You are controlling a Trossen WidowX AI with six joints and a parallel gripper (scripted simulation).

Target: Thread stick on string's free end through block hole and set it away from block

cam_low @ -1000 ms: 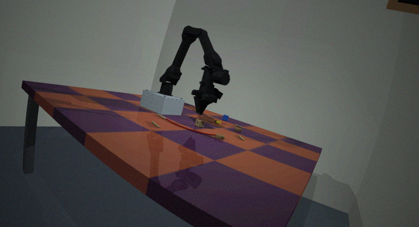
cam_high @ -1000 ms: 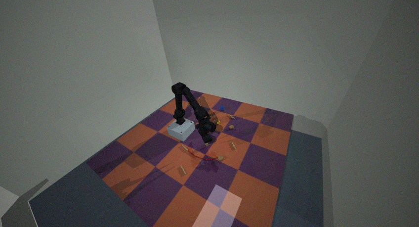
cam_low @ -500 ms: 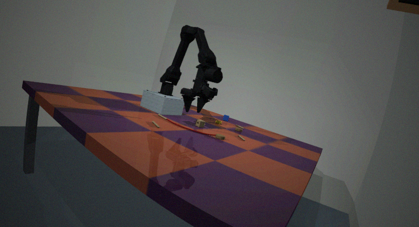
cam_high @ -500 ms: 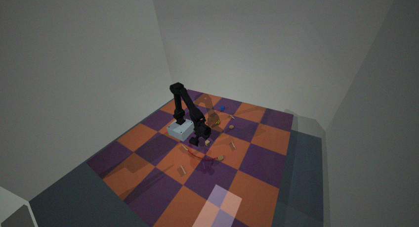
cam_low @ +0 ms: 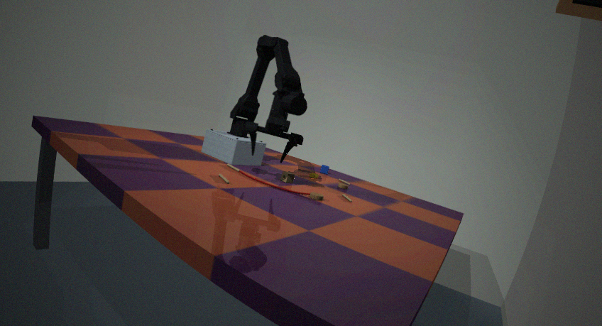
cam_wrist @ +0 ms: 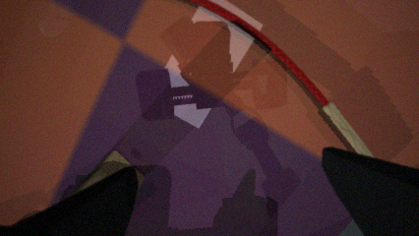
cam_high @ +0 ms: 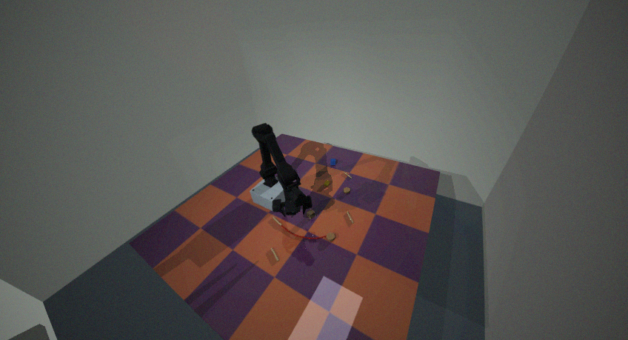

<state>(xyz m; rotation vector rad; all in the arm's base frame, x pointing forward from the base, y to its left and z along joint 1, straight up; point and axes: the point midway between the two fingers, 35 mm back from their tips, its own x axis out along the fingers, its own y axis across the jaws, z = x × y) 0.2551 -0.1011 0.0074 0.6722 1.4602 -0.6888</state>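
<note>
Now: gripper tip 7 cm past the thin wooden stick, 6 cm above it and 5 cm to the left of it. The rest, counted from my gripper tip: yellow piece 34 cm to the left, 5 cm below, 2 cm behind; then wooden block 8 cm to the left, 5 cm below, 4 cm ahead; then blue cube 54 cm to the left, 9 cm behind, 4 cm below.
</note>
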